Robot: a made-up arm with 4 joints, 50 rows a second.
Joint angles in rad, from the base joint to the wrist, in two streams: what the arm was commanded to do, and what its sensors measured. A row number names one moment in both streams.
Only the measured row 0 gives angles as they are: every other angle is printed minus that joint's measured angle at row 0.
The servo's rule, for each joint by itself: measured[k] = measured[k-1] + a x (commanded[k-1-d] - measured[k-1]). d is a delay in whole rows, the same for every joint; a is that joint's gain. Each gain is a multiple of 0.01, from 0.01 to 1. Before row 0 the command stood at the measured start. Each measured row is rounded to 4 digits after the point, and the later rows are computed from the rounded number. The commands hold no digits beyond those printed.
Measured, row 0: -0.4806, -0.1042, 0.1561, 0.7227
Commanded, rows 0 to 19: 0.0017, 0.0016, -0.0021, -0.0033; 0.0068, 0.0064, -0.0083, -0.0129; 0.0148, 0.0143, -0.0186, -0.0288; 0.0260, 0.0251, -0.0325, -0.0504; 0.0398, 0.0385, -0.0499, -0.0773; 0.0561, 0.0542, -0.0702, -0.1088; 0.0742, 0.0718, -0.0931, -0.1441; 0.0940, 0.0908, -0.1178, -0.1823; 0.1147, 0.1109, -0.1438, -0.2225; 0.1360, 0.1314, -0.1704, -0.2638; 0.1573, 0.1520, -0.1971, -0.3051; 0.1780, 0.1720, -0.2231, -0.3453; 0.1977, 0.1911, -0.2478, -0.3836; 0.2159, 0.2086, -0.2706, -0.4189; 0.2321, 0.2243, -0.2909, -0.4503; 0.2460, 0.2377, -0.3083, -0.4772; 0.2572, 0.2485, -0.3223, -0.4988; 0.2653, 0.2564, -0.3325, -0.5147; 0.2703, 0.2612, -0.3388, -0.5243; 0.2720, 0.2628, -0.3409, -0.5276
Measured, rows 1 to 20: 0.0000, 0.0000, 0.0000, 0.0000; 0.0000, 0.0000, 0.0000, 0.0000; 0.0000, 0.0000, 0.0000, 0.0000; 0.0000, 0.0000, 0.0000, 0.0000; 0.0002, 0.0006, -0.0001, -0.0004; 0.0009, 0.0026, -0.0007, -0.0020; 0.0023, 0.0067, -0.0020, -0.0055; 0.0047, 0.0131, -0.0041, -0.0113; 0.0082, 0.0220, -0.0073, -0.0199; 0.0130, 0.0333, -0.0117, -0.0315; 0.0191, 0.0468, -0.0174, -0.0461; 0.0266, 0.0622, -0.0244, -0.0638; 0.0354, 0.0792, -0.0328, -0.0844; 0.0455, 0.0975, -0.0424, -0.1077; 0.0567, 0.1166, -0.0532, -0.1334; 0.0688, 0.1360, -0.0651, -0.1609; 0.0817, 0.1553, -0.0779, -0.1899; 0.0951, 0.1740, -0.0914, -0.2197; 0.1088, 0.1916, -0.1054, -0.2497; 0.1225, 0.2077, -0.1196, -0.2793
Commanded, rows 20 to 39: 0.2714, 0.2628, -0.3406, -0.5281; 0.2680, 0.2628, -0.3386, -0.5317; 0.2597, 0.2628, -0.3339, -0.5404; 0.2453, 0.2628, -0.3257, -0.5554; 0.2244, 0.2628, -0.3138, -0.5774; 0.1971, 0.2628, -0.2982, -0.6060; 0.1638, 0.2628, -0.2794, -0.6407; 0.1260, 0.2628, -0.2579, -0.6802; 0.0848, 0.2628, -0.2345, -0.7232; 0.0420, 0.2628, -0.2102, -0.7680; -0.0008, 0.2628, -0.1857, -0.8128; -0.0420, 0.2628, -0.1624, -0.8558; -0.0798, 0.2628, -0.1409, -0.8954; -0.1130, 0.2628, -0.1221, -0.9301; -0.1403, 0.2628, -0.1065, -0.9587; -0.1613, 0.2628, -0.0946, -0.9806; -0.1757, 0.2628, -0.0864, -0.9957; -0.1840, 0.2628, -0.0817, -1.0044; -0.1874, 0.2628, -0.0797, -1.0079; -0.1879, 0.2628, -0.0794, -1.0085
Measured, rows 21 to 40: 0.1360, 0.2220, -0.1338, -0.3078; 0.1489, 0.2340, -0.1477, -0.3347; 0.1610, 0.2435, -0.1611, -0.3593; 0.1721, 0.2503, -0.1737, -0.3812; 0.1820, 0.2547, -0.1854, -0.4003; 0.1906, 0.2575, -0.1961, -0.4174; 0.1975, 0.2594, -0.2057, -0.4334; 0.2023, 0.2606, -0.2141, -0.4493; 0.2045, 0.2614, -0.2211, -0.4660; 0.2038, 0.2619, -0.2265, -0.4842; 0.1998, 0.2622, -0.2302, -0.5045; 0.1924, 0.2624, -0.2321, -0.5273; 0.1816, 0.2625, -0.2323, -0.5528; 0.1676, 0.2626, -0.2308, -0.5808; 0.1508, 0.2627, -0.2276, -0.6110; 0.1315, 0.2627, -0.2230, -0.6428; 0.1104, 0.2627, -0.2173, -0.6756; 0.0881, 0.2627, -0.2106, -0.7087; 0.0653, 0.2627, -0.2033, -0.7412; 0.0426, 0.2627, -0.1957, -0.7723
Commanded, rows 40 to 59: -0.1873, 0.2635, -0.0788, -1.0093; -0.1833, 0.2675, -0.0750, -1.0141; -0.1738, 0.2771, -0.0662, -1.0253; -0.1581, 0.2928, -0.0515, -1.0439; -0.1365, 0.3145, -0.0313, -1.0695; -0.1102, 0.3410, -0.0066, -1.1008; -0.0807, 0.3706, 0.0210, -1.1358; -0.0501, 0.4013, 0.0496, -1.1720; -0.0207, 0.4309, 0.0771, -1.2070; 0.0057, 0.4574, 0.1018, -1.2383; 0.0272, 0.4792, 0.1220, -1.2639; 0.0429, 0.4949, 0.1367, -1.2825; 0.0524, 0.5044, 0.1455, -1.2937; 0.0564, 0.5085, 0.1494, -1.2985; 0.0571, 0.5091, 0.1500, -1.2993; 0.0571, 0.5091, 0.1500, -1.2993; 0.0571, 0.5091, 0.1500, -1.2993; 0.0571, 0.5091, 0.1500, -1.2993; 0.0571, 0.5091, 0.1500, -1.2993; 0.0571, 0.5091, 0.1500, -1.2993
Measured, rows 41 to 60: 0.0208, 0.2627, -0.1880, -0.8013; 0.0003, 0.2627, -0.1806, -0.8277; -0.0185, 0.2627, -0.1735, -0.8511; -0.0354, 0.2627, -0.1669, -0.8716; -0.0506, 0.2630, -0.1607, -0.8895; -0.0639, 0.2646, -0.1547, -0.9057; -0.0749, 0.2690, -0.1485, -0.9212; -0.0832, 0.2773, -0.1417, -0.9372; -0.0885, 0.2903, -0.1340, -0.9544; -0.0907, 0.3080, -0.1251, -0.9734; -0.0897, 0.3299, -0.1149, -0.9945; -0.0857, 0.3549, -0.1034, -1.0176; -0.0792, 0.3815, -0.0908, -1.0422; -0.0707, 0.4081, -0.0773, -1.0677; -0.0609, 0.4330, -0.0633, -1.0932; -0.0505, 0.4547, -0.0493, -1.1178; -0.0402, 0.4721, -0.0357, -1.1407; -0.0305, 0.4848, -0.0227, -1.1612; -0.0217, 0.4933, -0.0106, -1.1792; -0.0138, 0.4988, 0.0006, -1.1948
